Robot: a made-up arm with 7 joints.
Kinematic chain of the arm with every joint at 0, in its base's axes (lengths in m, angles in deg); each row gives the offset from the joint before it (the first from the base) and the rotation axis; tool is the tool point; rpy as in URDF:
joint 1: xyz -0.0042 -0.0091 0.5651 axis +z
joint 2: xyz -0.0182 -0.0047 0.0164 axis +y
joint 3: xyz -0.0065 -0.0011 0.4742 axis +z
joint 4: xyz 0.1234 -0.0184 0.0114 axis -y
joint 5: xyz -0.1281 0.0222 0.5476 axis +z
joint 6: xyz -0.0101 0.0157 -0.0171 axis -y
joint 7: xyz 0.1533 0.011 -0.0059 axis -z
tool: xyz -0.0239 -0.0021 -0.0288 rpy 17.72 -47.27 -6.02
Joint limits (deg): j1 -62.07..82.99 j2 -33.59..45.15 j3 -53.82..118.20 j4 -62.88..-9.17 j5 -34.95..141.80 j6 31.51..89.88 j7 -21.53..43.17
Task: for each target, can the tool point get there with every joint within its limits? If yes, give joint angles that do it. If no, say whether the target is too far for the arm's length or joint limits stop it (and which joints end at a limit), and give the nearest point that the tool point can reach.
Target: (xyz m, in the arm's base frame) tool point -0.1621 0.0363 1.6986
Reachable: yes | joints 18.63 -16.07 3.10 -26.79 116.38 42.26 13.40
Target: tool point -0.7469 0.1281 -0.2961
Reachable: no: joint limits stop it (at a limit: joint 2, joint 3, joint 4, joint 6, joint 7) | nearest point -0.8878 0.1541 1.0145 | short by 1.318 m
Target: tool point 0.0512 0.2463 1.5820
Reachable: yes | joints 56.66 -17.71 -0.51 -53.92 36.34 36.20 35.82
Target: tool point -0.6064 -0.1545 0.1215
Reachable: no: joint limits stop it (at a limit: joint 2, joint 3, joint 4, joint 6, joint 7) | nearest point -0.8753 -0.2194 1.0150 | short by 0.935 m
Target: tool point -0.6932 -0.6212 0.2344
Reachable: no: joint limits stop it (at a limit: joint 2, joint 3, joint 4, joint 6, joint 7) | nearest point -0.6772 -0.6070 1.0145 | short by 0.780 m
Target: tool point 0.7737 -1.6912 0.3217
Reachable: no: too far | nearest point 0.4525 -0.9736 0.7158 | short by 0.879 m
